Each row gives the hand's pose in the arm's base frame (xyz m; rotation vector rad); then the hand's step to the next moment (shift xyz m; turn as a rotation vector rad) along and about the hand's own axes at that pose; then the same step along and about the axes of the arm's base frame.
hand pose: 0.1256 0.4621 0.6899 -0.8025 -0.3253 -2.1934
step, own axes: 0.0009 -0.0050 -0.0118 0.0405 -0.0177 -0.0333
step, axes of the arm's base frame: -0.0094 -0.0026 -0.0084 -0.0485 -0.0267 0.0006
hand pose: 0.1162 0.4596 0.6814 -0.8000 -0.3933 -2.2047
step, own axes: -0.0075 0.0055 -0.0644 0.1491 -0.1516 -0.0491
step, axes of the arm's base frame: -0.0192 -0.0316 -0.0535 -0.2111 -0.0033 0.0552
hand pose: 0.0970 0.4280 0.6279 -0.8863 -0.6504 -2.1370
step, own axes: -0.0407 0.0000 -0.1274 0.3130 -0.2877 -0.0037
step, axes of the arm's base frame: -0.0290 -0.0677 -0.1117 -0.3810 0.0406 0.1842
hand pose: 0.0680 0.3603 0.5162 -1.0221 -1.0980 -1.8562
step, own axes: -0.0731 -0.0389 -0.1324 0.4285 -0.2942 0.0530
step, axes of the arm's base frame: -0.0384 -0.0926 -0.1198 -0.4194 0.0725 0.3030
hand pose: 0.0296 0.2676 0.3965 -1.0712 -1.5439 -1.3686
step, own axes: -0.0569 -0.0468 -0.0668 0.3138 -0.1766 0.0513
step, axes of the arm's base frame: -0.0238 -0.0741 -0.0619 -0.2708 0.0678 0.2332
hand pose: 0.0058 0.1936 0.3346 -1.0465 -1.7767 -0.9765
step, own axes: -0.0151 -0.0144 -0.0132 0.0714 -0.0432 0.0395
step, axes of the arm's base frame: -0.0051 -0.0209 -0.0121 -0.0718 0.0394 0.0427
